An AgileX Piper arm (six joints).
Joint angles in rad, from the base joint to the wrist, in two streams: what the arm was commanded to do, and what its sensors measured. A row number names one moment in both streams.
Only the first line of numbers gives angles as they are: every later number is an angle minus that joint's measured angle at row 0.
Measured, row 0:
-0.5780, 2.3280, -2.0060, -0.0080, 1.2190, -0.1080
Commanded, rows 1 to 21:
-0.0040, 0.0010, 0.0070, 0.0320, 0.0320, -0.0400
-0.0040, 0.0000, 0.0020, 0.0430, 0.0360, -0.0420
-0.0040, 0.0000, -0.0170, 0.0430, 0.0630, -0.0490
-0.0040, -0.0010, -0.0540, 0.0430, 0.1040, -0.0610
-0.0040, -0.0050, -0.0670, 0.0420, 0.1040, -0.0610
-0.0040, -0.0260, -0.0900, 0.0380, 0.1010, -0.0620
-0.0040, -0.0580, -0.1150, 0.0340, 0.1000, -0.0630
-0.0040, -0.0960, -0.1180, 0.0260, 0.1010, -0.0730
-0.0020, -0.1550, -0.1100, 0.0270, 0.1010, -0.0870
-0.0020, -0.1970, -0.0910, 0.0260, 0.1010, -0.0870
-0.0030, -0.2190, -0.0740, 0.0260, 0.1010, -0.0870
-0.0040, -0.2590, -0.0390, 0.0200, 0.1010, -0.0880
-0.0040, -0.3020, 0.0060, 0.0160, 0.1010, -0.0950
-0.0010, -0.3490, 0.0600, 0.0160, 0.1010, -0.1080
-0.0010, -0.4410, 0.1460, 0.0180, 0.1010, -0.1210
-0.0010, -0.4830, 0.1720, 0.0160, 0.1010, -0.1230
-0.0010, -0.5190, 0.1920, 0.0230, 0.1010, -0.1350
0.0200, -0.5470, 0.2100, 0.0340, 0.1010, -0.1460
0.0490, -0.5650, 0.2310, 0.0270, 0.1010, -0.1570
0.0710, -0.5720, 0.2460, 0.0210, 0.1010, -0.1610
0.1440, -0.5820, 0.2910, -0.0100, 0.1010, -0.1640
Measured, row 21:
0.0880, -0.5730, 0.2490, 0.0160, 0.0030, -0.1510
